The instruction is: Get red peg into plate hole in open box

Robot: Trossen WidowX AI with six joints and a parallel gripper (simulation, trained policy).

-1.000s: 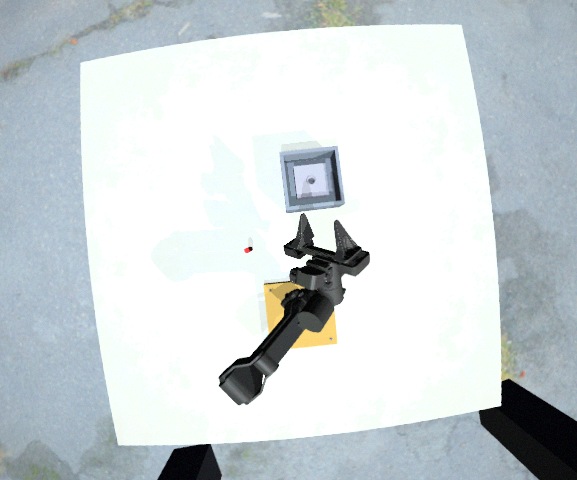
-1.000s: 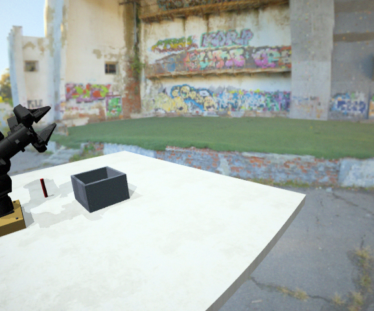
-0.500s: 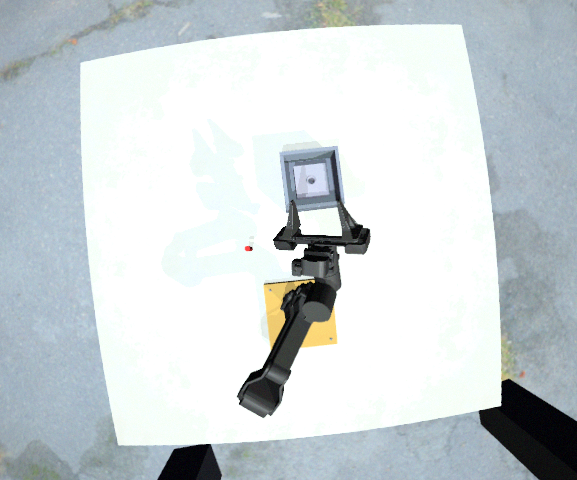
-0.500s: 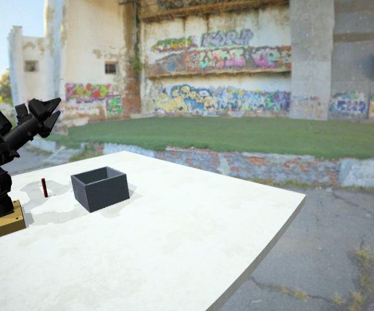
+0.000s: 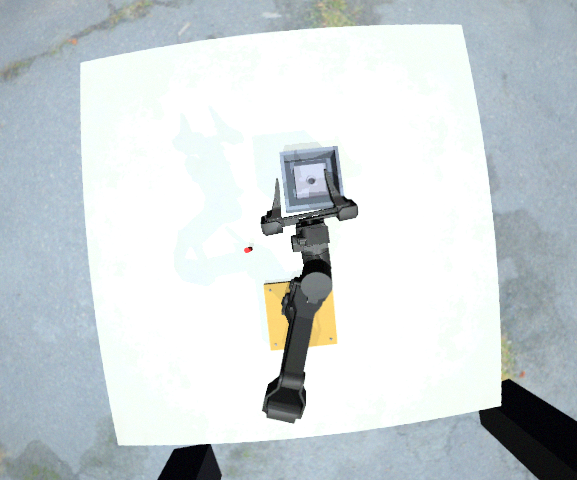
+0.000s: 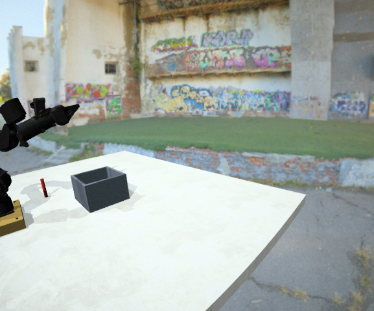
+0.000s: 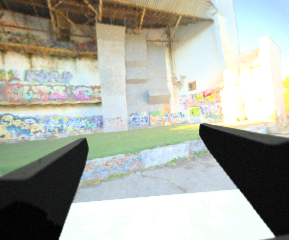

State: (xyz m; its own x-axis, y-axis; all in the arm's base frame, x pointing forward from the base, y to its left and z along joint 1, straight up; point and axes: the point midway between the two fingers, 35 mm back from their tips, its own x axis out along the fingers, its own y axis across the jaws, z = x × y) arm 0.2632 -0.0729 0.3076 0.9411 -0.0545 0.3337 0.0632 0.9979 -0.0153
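Now: the red peg 310 mm below my gripper tip, 170 mm to the left of it and 110 mm behind it. Round my gripper tip: plate 310 mm below, 50 mm to the right, 30 mm ahead; then grey box 330 mm below, 50 mm to the right, 30 mm ahead.
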